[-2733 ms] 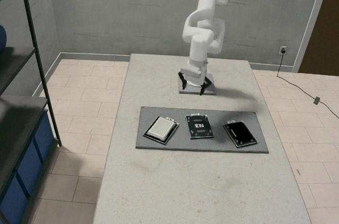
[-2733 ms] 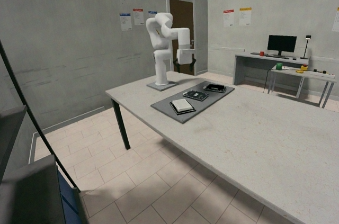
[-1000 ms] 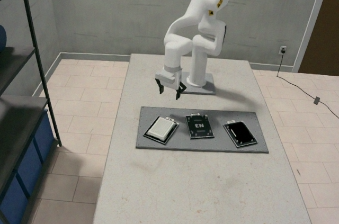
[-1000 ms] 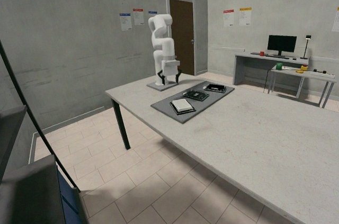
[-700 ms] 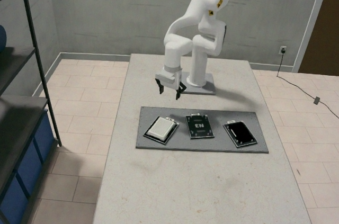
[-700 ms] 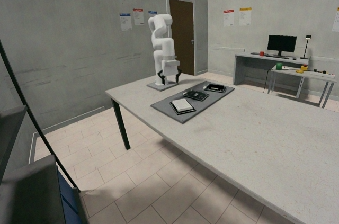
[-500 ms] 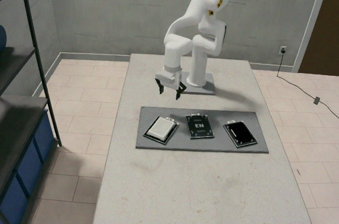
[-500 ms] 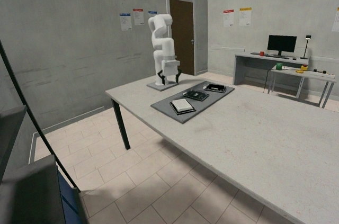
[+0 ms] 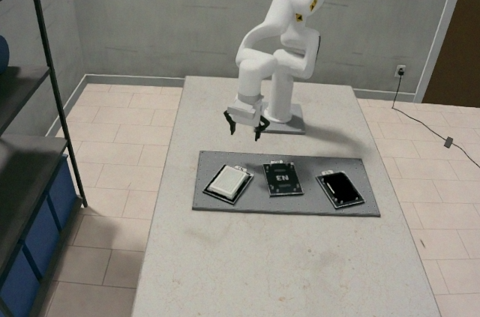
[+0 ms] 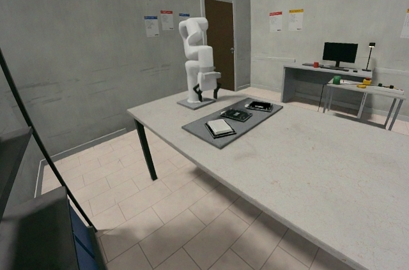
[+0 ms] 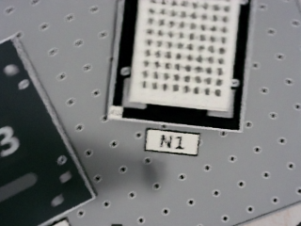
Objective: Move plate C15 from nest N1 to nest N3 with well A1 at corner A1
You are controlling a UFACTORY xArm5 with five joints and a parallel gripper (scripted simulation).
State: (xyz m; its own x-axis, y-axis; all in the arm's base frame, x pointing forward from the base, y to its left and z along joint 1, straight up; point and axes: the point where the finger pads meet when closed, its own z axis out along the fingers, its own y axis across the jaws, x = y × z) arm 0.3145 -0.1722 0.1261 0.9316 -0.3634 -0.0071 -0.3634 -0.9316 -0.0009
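The white plate lies 130 mm ahead of my hand, 60 mm to the right of it and 110 mm below it. Round my hand: black plate: 150 mm ahead, 340 mm to the left, 110 mm below; nest N3: 100 mm ahead, 140 mm to the left, 130 mm below.
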